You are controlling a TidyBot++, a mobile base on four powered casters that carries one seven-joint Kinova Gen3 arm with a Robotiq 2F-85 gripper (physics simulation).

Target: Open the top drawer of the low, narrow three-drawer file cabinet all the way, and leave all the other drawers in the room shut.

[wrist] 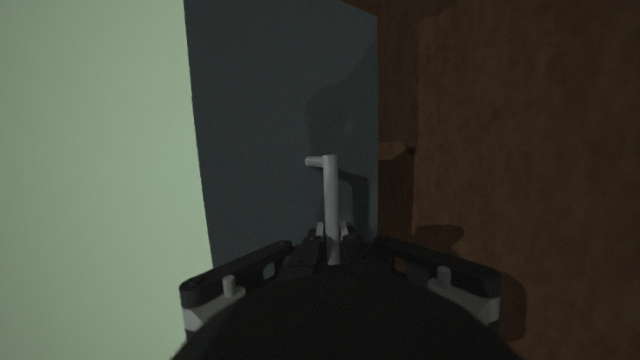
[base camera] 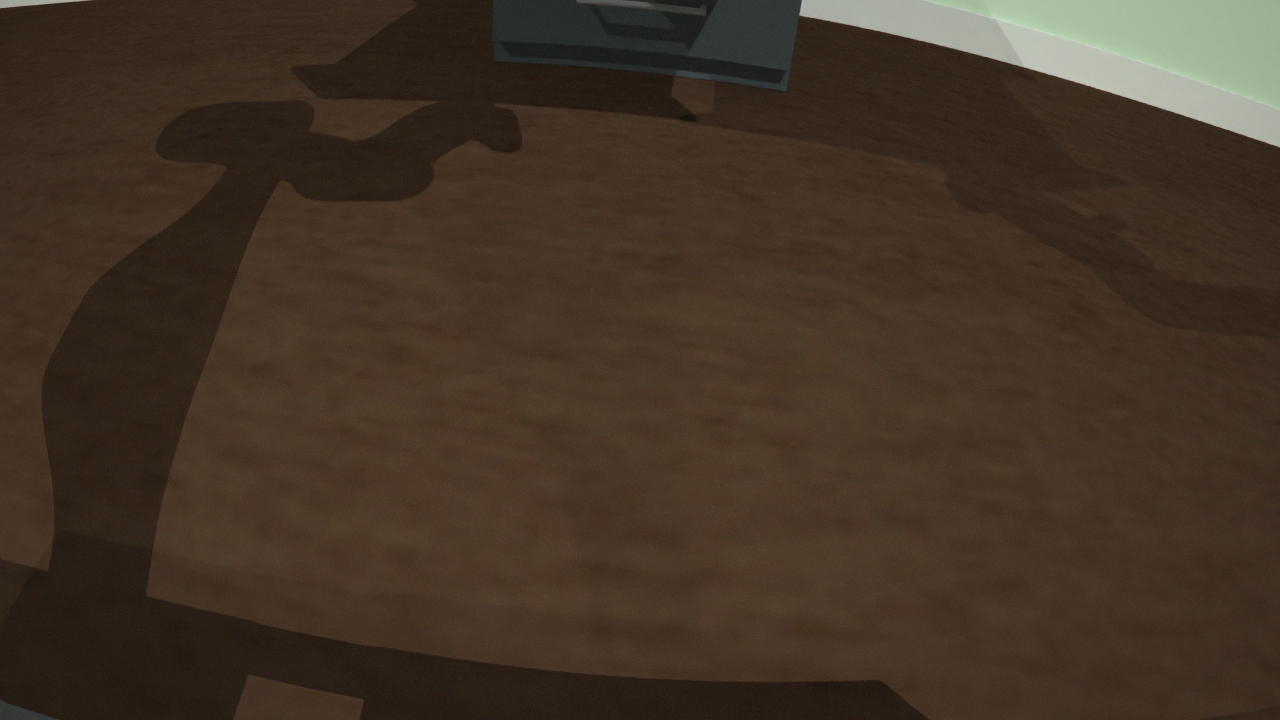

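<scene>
The dark blue-grey file cabinet shows at the top edge of the base view: its lower front, with the bottom drawer's pale bar handle. That drawer looks shut. In the wrist view the top drawer's front stands out toward me and hides the lower drawer fronts. How far out it is cannot be measured from here. Its pale bar handle runs down between my fingertips. My gripper is shut on this handle. The gripper does not show in the base view.
Brown floor lies in front of the cabinet, crossed by shadows of the arm and base. A pale green wall with a white baseboard runs behind and to the right in the base view.
</scene>
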